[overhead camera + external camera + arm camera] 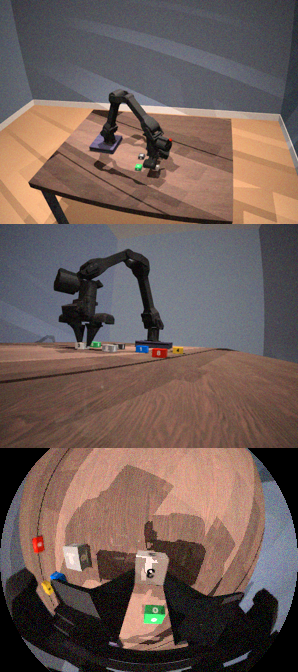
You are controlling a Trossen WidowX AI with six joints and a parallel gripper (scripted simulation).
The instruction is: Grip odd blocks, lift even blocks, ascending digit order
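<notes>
My gripper tip is 10 mm short of the white block marked 3. Round my gripper tip: dark block: 110 mm behind, 60 mm to the left; grey block: 10 mm behind, 100 mm to the left; green block: 80 mm behind, 30 mm to the right.
</notes>
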